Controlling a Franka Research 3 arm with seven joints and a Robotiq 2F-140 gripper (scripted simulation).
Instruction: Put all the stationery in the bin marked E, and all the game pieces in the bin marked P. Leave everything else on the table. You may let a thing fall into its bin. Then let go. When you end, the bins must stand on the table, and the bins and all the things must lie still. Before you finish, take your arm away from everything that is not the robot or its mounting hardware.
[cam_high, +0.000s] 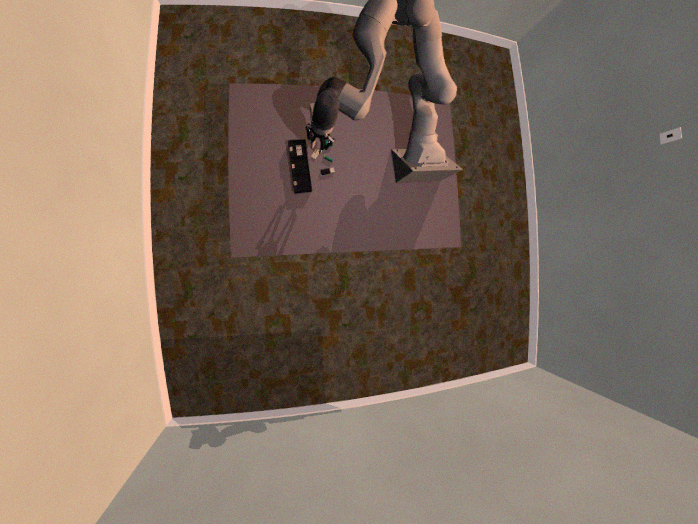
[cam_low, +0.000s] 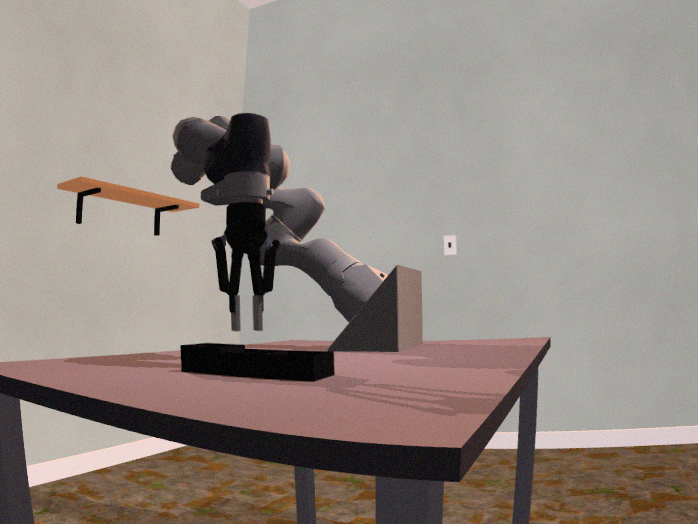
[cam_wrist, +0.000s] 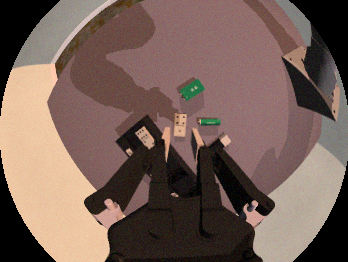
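The white spotted piece lies 10 cm below my hand. Also, from my hand: green cylinder (9 cm below, 6 cm behind, 2 cm to the left); flat green block (9 cm below, 6 cm to the right, 5 cm behind); black bin row (8 cm below, 8 cm ahead, 7 cm to the left).
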